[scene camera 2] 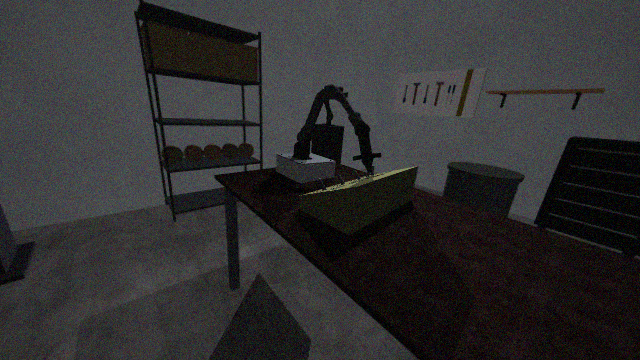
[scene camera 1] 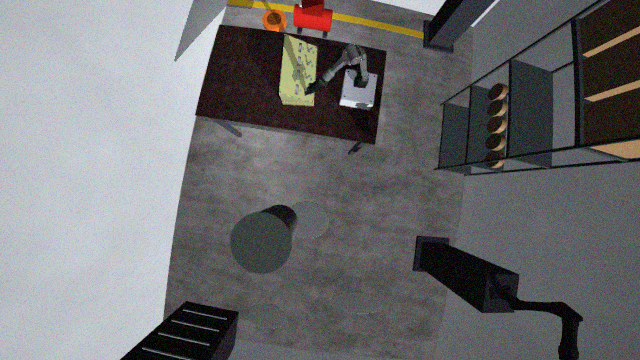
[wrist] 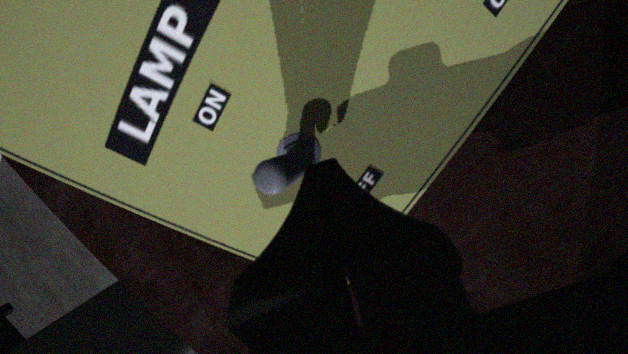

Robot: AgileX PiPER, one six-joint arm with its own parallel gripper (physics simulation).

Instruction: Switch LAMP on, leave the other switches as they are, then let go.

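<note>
The yellow-green switch panel (scene camera 1: 287, 75) (scene camera 2: 357, 210) (wrist: 65, 90) stands on the table with a sloping top. In the wrist view, the LAMP label (wrist: 162, 80) is at the upper left, with the ON label (wrist: 212, 106) beside it and the OFF label (wrist: 370, 179) partly hidden by the gripper. The LAMP switch lever (wrist: 285, 169) slants to the lower left there, its tip away from OFF. My gripper (scene camera 1: 307, 92) (scene camera 2: 370, 171) (wrist: 326, 179) is shut with nothing between its fingers. Its tips are at the OFF side of the lever, very close to it or touching it.
Several other switches (scene camera 1: 308, 62) stand along the panel. The arm's white base box (scene camera 1: 357, 92) (scene camera 2: 306, 170) is beside it on the dark table (scene camera 1: 240, 80) (scene camera 2: 425, 280). A red machine (scene camera 1: 313, 18) and an orange round object (scene camera 1: 274, 20) are beyond the table edge.
</note>
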